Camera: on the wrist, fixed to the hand. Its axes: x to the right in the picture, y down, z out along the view.
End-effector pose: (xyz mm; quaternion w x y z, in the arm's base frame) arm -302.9 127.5 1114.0 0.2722 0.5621 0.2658 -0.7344
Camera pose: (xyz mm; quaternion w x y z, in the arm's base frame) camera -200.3 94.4 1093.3 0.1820 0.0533 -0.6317 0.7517
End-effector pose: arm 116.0 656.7 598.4 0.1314 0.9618 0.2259 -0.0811
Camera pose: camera 166.0 588.2 668.2 0.2509 0.4134 0.8078 -0.3372
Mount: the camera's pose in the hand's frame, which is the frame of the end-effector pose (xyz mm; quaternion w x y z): 0.9 97.0 -51.5 0.6404 -0.1763 -0.2413 -0.7075
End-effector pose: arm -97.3 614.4 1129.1 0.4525 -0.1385 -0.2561 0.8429
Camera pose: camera -140.9 586.4 1032.3 0.7999 0.2161 -0.5198 0.2079
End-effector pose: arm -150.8 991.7 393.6 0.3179 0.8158 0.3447 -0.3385
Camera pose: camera -57.7 976.4 449.9 0.1911 0.1408 0.7809 -0.5778
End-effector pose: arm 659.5 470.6 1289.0 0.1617 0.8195 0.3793 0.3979
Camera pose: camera 667.8 405.4 1377.0 0.6211 0.3240 0.7136 0.0095
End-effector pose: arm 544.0 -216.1 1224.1 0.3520 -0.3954 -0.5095 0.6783
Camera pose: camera 582.5 -216.6 1121.2 0.5127 0.2089 -0.8106 0.1909
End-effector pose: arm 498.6 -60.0 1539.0 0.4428 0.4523 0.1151 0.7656
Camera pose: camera 401.8 -104.1 1566.4 0.9327 0.3149 0.1519 0.0882
